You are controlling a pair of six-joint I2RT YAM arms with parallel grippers.
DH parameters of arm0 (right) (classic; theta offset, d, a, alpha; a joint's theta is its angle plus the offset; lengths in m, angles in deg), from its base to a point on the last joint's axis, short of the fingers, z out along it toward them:
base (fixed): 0 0 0 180
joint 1: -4.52 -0.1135 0.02 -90
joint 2: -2.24 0 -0.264 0
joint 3: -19.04 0 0.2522 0
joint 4: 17.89 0 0.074 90
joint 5: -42.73 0 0 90
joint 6: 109.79 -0.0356 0 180
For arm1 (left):
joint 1: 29.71 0.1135 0.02 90
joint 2: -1.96 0 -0.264 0
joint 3: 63.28 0 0.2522 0
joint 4: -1.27 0 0.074 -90
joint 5: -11.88 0 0 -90
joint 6: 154.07 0.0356 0 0
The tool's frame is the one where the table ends.
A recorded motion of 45 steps. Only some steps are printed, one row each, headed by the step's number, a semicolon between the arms.
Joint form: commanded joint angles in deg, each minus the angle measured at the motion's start. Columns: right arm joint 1, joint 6, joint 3, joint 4, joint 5, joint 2; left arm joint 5, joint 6, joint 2, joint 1, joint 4, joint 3.
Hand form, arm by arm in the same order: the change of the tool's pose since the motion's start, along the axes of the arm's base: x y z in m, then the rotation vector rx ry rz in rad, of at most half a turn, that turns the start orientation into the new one. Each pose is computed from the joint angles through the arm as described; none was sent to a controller.
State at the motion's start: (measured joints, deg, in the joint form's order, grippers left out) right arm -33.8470 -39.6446 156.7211 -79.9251 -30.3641 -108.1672; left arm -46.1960 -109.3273 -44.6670 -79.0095 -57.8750 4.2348
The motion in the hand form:
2: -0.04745 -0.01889 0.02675 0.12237 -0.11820 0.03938; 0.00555 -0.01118 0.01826 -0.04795 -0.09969 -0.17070
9: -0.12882 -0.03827 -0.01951 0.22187 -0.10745 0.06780; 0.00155 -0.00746 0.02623 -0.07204 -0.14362 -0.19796
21: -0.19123 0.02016 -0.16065 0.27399 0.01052 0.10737; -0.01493 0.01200 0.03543 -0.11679 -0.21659 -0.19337
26: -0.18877 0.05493 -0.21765 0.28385 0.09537 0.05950; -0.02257 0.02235 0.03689 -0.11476 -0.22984 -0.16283
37: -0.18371 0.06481 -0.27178 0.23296 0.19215 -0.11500; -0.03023 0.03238 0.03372 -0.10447 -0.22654 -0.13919
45: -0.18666 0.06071 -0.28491 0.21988 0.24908 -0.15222; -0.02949 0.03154 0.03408 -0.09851 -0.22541 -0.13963
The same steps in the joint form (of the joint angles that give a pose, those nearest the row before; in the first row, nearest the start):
2: -2.17 -0.96 -14.14 10.20 -0.63 13.34; -7.02 8.65 -0.44 0.25 9.29 1.10
9: -9.76 -7.62 -44.83 22.45 2.61 33.22; -8.05 10.26 1.17 0.26 10.83 1.36
21: -26.45 -21.12 -71.80 46.34 11.47 29.35; -7.49 11.18 7.23 0.25 10.73 0.57
26: -28.61 -28.39 -71.78 53.60 12.28 16.71; -5.67 10.93 9.73 0.25 8.64 0.59
37: -28.78 -39.74 -70.19 50.42 15.77 6.56; -4.34 10.54 12.34 0.27 5.93 0.03
45: -28.86 -43.57 -70.85 48.26 14.62 5.32; -4.24 10.74 12.00 0.25 5.89 0.21

